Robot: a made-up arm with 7 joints. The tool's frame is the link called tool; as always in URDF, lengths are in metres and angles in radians. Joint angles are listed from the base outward.
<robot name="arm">
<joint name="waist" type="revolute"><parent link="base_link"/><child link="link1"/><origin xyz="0 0 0"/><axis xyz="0 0.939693 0.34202"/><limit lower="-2.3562" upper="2.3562"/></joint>
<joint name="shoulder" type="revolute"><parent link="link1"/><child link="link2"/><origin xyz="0 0 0"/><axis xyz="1 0 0"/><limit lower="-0.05" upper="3.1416"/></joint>
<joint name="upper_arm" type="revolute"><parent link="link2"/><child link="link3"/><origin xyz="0 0 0"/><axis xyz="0 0 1"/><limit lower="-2.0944" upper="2.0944"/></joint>
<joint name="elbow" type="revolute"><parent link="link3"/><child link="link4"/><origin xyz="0.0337 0 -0.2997"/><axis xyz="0 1 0"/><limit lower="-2.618" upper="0.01"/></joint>
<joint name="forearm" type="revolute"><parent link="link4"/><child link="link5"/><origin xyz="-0.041 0 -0.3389"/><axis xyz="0 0 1"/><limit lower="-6.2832" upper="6.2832"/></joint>
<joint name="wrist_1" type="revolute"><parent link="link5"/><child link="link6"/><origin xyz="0 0 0"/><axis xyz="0 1 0"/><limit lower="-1.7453" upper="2.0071"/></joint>
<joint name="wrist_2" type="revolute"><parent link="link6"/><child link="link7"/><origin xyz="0 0 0"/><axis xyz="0 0 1"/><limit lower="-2.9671" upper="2.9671"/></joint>
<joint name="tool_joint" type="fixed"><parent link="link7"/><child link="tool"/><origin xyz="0 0 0"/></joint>
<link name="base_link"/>
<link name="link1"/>
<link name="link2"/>
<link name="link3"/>
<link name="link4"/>
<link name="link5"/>
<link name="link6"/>
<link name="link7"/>
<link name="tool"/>
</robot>
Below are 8 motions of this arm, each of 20 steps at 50 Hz.
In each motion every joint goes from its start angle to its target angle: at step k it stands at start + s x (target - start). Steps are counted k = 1, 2, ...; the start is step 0. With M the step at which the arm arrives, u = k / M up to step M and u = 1 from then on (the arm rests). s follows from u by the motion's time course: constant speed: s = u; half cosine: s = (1 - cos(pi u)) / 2; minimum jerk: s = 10 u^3 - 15 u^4 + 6 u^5.
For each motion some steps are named. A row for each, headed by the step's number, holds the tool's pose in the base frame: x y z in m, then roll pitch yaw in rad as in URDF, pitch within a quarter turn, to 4 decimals.
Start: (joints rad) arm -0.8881 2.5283 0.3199 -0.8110 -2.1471 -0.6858 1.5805
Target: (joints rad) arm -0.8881 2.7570 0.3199 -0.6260 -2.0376 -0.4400 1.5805
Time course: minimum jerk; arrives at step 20
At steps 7, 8, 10, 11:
7: -0.1756 0.2314 0.5480 2.4406 -0.0974 -0.3462
8: -0.1846 0.2263 0.5485 2.4667 -0.1116 -0.3421
10: -0.2046 0.2144 0.5493 2.5257 -0.1433 -0.3338
11: -0.2148 0.2080 0.5493 2.5564 -0.1597 -0.3301

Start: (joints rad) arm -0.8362 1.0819 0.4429 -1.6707 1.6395 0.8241 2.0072
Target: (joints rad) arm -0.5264 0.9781 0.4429 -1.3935 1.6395 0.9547 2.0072
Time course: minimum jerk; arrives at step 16
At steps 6, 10, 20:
6: 0.3490 0.2758 0.2288 -2.0088 0.7153 0.7283
10: 0.3864 0.3231 0.1454 -1.8181 0.9607 0.9174
20: 0.3981 0.3512 0.0878 -1.6195 1.0952 1.1175

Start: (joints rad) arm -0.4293 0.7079 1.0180 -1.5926 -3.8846 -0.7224 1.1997
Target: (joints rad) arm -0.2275 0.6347 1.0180 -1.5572 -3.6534 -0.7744 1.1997
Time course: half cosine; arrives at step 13
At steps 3, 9, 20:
3: 0.2611 0.4266 0.0359 1.8813 0.8293 0.1436
9: 0.2508 0.4389 -0.0236 1.6435 0.8845 -0.0930
20: 0.2449 0.4425 -0.0431 1.5554 0.8924 -0.1746

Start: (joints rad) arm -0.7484 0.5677 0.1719 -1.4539 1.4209 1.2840 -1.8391
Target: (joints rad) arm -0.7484 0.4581 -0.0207 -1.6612 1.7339 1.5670 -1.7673
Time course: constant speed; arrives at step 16
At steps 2, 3, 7, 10, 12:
2: 0.5062 0.1246 0.0336 1.2672 -0.4235 -2.4798
3: 0.5056 0.1166 0.0338 1.2614 -0.4317 -2.5164
7: 0.5018 0.0847 0.0344 1.2383 -0.4632 -2.6641
10: 0.4974 0.0611 0.0349 1.2210 -0.4856 -2.7763
12: 0.4938 0.0454 0.0352 1.2094 -0.4999 -2.8517

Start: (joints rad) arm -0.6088 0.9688 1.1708 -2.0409 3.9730 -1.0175 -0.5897
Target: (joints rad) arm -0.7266 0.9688 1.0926 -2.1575 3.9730 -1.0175 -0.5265
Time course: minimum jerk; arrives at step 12
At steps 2, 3, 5, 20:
2: 0.0896 0.3092 0.2335 -2.7096 0.7579 0.9935
3: 0.0892 0.3057 0.2349 -2.7139 0.7480 0.9845
5: 0.0872 0.2934 0.2393 -2.7277 0.7124 0.9533
20: 0.0795 0.2602 0.2491 -2.7556 0.6139 0.8773

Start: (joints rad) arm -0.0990 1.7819 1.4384 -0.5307 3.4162 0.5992 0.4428
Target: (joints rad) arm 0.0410 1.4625 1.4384 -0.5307 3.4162 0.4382 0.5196
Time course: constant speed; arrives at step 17
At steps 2, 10, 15, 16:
2: 0.0175 0.5739 0.2732 2.8771 0.1754 0.8897
10: 0.0230 0.6085 0.1829 2.7759 0.3845 0.8334
15: 0.0201 0.6233 0.1242 2.6947 0.5084 0.7889
16: 0.0189 0.6256 0.1123 2.6765 0.5325 0.7788

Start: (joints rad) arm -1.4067 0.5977 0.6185 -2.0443 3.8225 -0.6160 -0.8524
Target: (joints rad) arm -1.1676 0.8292 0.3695 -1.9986 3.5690 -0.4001 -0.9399
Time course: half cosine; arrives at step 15
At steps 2, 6, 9, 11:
2: 0.1731 0.1370 0.3317 -2.9843 0.0552 0.5741
6: 0.1897 0.1255 0.3313 -2.9423 0.0450 0.7476
9: 0.2102 0.1143 0.3272 -2.8922 0.0119 0.9212
11: 0.2235 0.1083 0.3229 -2.8617 -0.0187 1.0190

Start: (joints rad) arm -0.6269 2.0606 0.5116 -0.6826 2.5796 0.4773 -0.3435
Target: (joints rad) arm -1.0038 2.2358 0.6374 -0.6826 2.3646 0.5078 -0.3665
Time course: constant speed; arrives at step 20
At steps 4, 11, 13, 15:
4: 0.0049 0.4302 0.4558 -2.8149 -0.4061 2.6605
11: -0.0665 0.4076 0.4715 -2.9386 -0.3078 2.7505
13: -0.0878 0.4015 0.4732 -2.9690 -0.2761 2.7739
15: -0.1094 0.3957 0.4736 -2.9972 -0.2430 2.7964

